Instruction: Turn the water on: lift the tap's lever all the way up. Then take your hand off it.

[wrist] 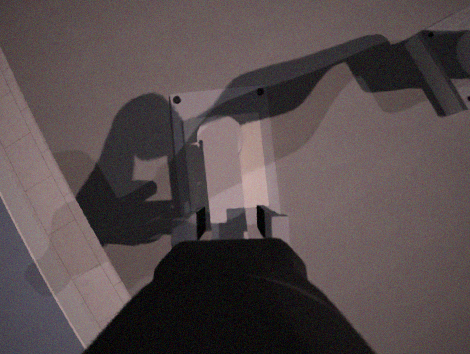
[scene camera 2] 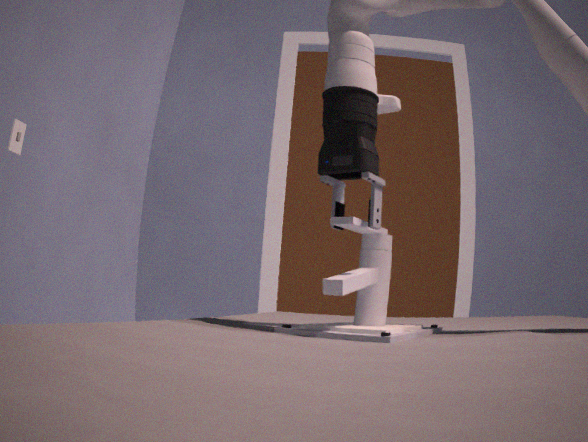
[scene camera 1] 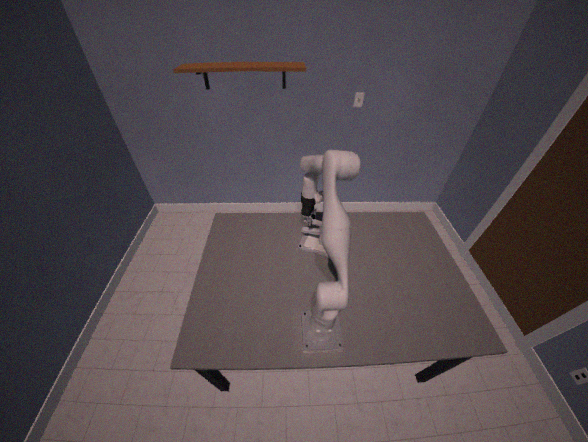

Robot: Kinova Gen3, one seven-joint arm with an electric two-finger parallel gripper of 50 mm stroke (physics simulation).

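Where they show: gripper, fingertip midpoint: [wrist: 231, 217] [scene camera 2: 355, 228] [scene camera 1: 310, 222]; arm's base, origin of the base link: [scene camera 1: 319, 329].
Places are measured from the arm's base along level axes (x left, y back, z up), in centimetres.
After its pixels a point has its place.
Observation:
The white tap [scene camera 2: 376, 295] @[x -6.3, y -48.9, z 2.4 cm] stands upright on its base plate [scene camera 1: 312, 244] [scene camera 2: 350, 334] @[x 3.4, y -52.0, z -2.7 cm] [wrist: 220, 101] @[x -17.3, y -44.9, z -2.7 cm]. Its flat lever [scene camera 2: 352, 223] @[x 2.2, y -53.0, z 11.2 cm] [wrist: 223, 160] @[x -6.4, y -50.3, z 12.1 cm] sticks out from the top of the column, close to level, above the square spout [scene camera 2: 345, 282] @[x 2.6, y -53.3, z 3.8 cm]. My gripper [scene camera 1: 308, 221] @[x -1.4, y -52.6, z 11.1 cm] [scene camera 2: 356, 224] @[x -1.4, y -52.6, z 11.1 cm] [wrist: 231, 217] @[x -1.4, y -52.6, z 11.1 cm] is open and points straight down at the lever's outer part. One finger stands on each side of the lever, with the fingertips about at its height and a gap between them. Nothing is gripped. In scene camera 1 my arm hides part of the tap.
The tap stands on the grey table [scene camera 1: 250, 300] @[x 30.2, y -16.3, z -3.6 cm], towards its far edge. My arm's base [scene camera 1: 322, 340] @[x -0.4, y 4.7, z 0.1 cm] is bolted near the front edge. A wooden shelf [scene camera 1: 240, 67] hangs on the back wall. A brown door [scene camera 1: 545, 240] [scene camera 2: 420, 200] is in the side wall.

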